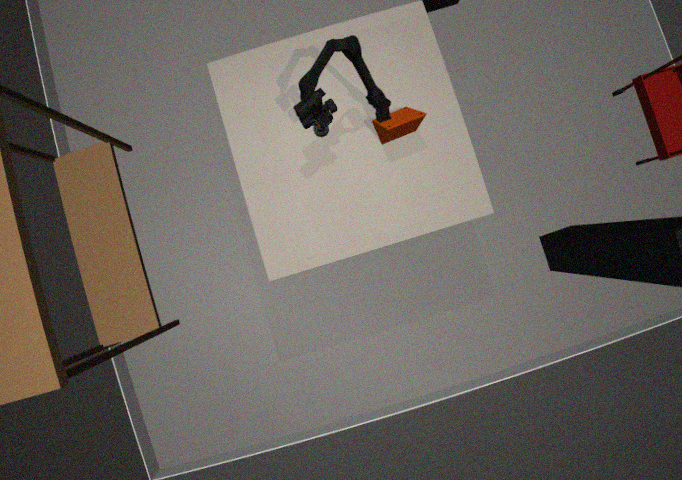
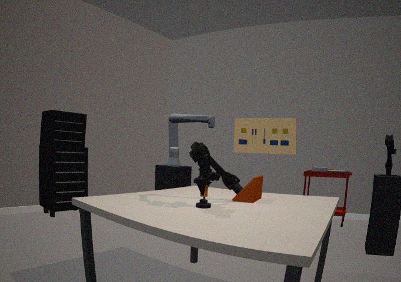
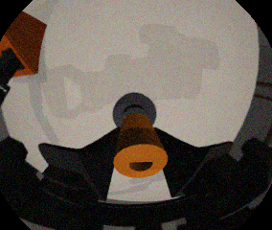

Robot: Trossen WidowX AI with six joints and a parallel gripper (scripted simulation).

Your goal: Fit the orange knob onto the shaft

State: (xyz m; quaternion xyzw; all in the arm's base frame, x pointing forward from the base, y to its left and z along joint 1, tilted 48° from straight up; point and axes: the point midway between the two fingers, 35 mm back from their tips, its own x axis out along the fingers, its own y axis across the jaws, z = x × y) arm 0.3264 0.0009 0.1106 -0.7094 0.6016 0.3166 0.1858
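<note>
My gripper tip is now 2 cm below the orange knob. The rest, counted from my gripper tip: dark round pedestal 4 cm below.
</note>
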